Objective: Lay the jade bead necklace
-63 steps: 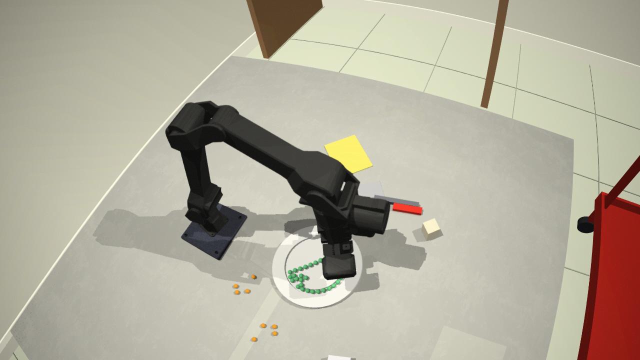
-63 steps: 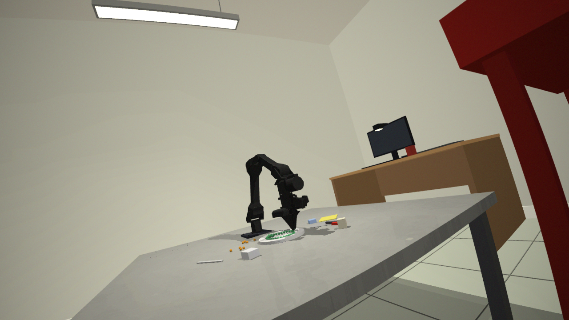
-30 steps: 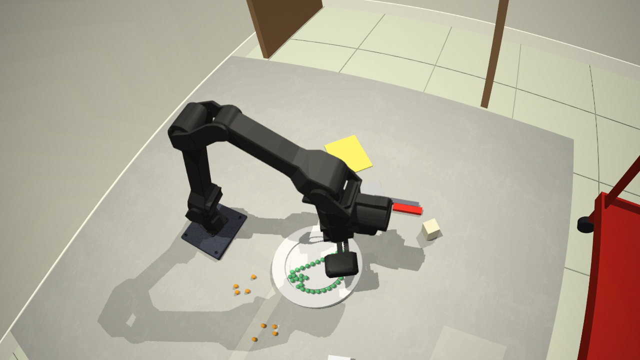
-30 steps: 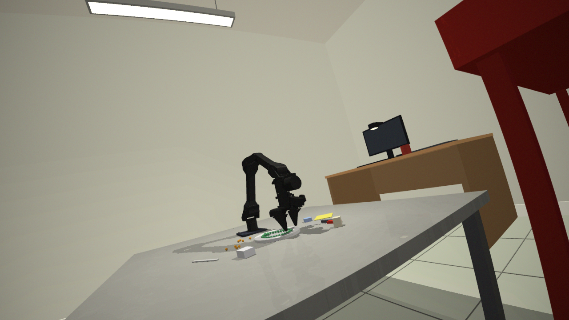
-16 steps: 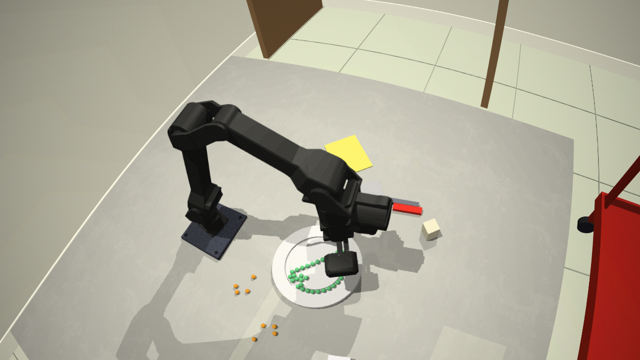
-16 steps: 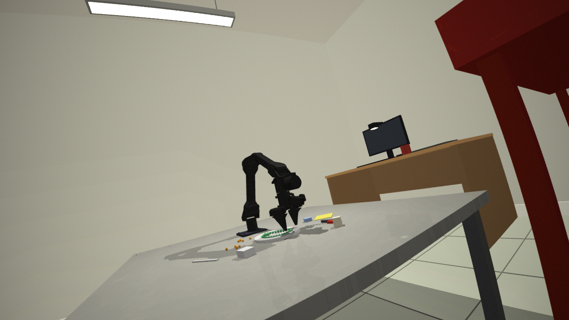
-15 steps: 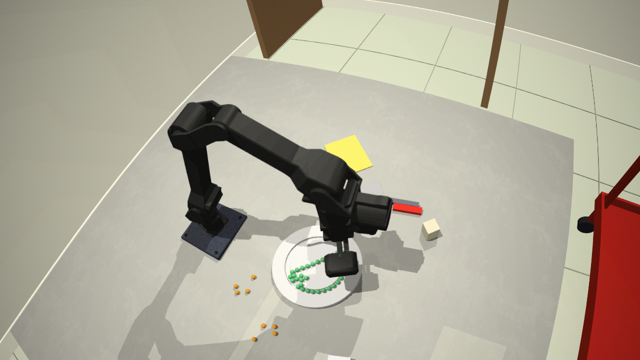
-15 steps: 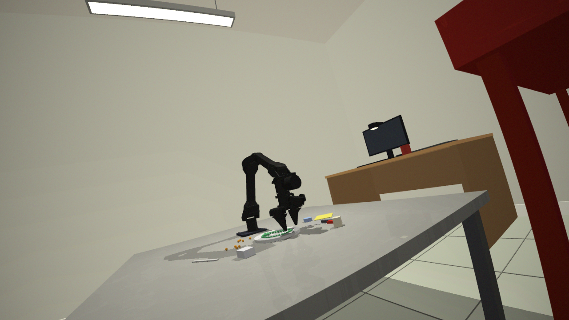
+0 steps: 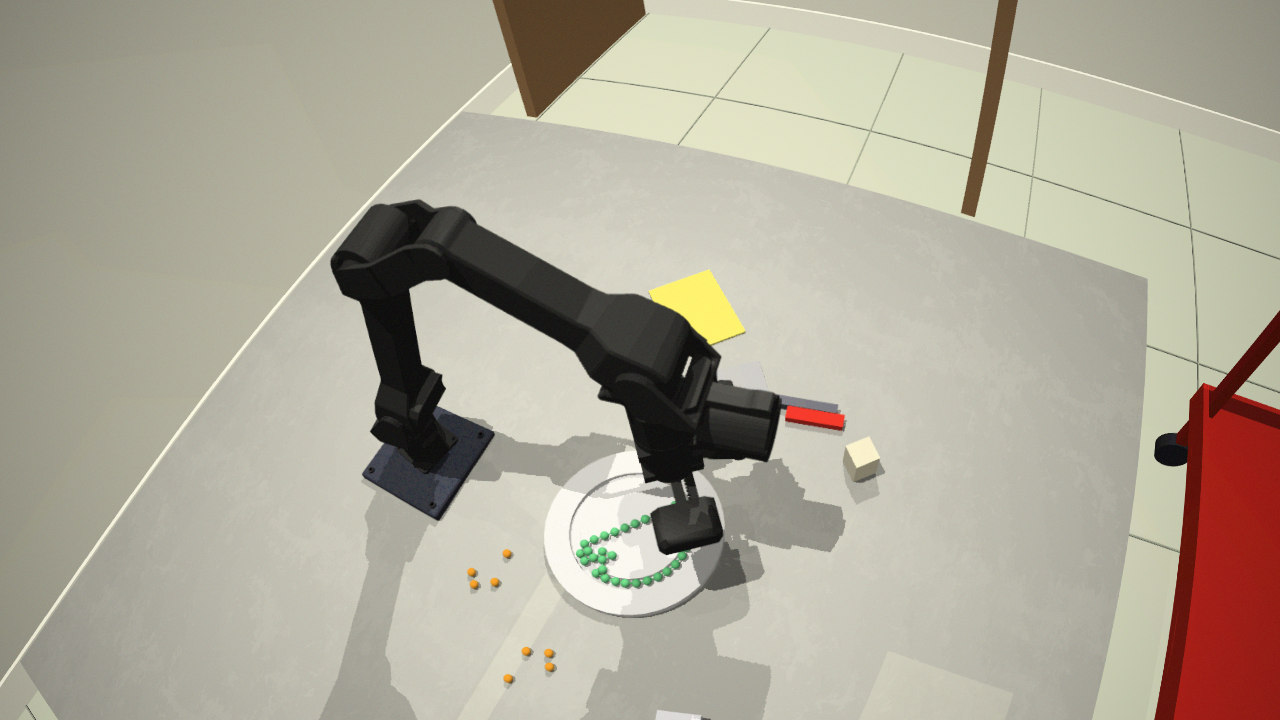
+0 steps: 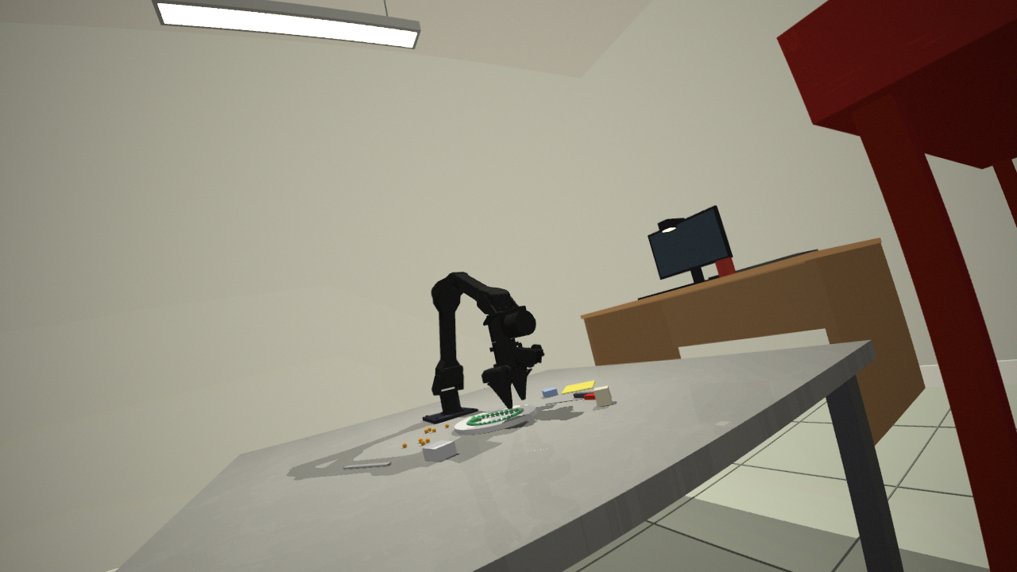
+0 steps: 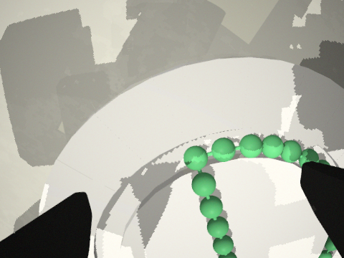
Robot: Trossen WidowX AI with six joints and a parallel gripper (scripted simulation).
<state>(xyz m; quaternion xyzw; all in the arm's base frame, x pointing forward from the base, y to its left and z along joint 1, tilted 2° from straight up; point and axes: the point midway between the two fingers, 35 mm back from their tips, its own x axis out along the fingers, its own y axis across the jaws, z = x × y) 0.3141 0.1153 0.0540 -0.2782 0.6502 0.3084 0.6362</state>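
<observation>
Right now the inner disc is 50 mm to the right of my gripper tip, 20 mm below it and 20 mm behind it. The rest, counted from my gripper tip: grey sheet: 150 mm to the left, 40 mm behind, 30 mm below; red bar: 180 mm to the left, 50 mm ahead, 20 mm below; bead board: 50 mm to the right, 30 mm below, 20 mm behind.
</observation>
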